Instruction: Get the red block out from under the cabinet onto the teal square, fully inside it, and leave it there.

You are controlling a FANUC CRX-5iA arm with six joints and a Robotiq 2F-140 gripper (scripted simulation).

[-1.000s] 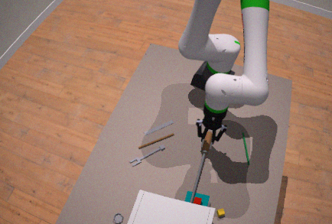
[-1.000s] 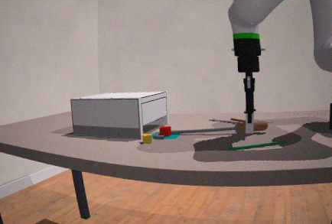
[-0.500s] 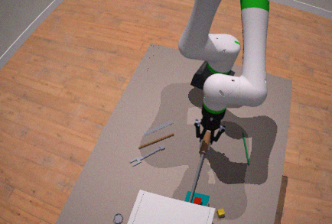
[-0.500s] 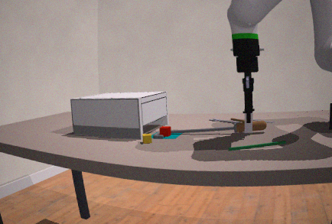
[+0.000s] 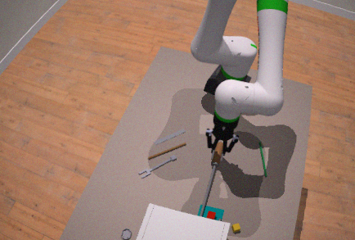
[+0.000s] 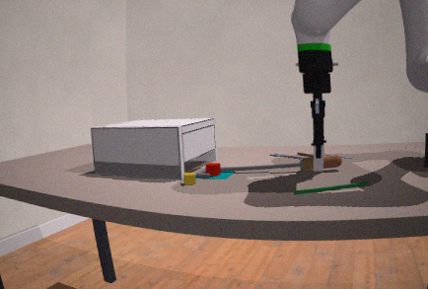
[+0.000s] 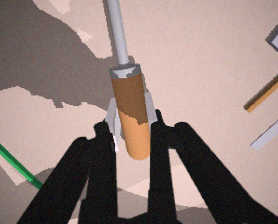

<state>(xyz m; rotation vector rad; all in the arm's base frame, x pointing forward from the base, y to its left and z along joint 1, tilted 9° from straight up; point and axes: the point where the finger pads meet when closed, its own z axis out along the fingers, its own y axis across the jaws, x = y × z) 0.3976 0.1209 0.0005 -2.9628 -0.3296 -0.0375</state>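
Right now the long-handled tool is 120 mm ahead of my hand, 70 mm to the left of it and 20 mm below it. Also, from my hand: grey ruler (230 mm to the right, 40 mm below); thin green stick (90 mm behind, 180 mm to the left, 30 mm below); wooden stick (70 mm ahead, 200 mm to the right, 30 mm below).
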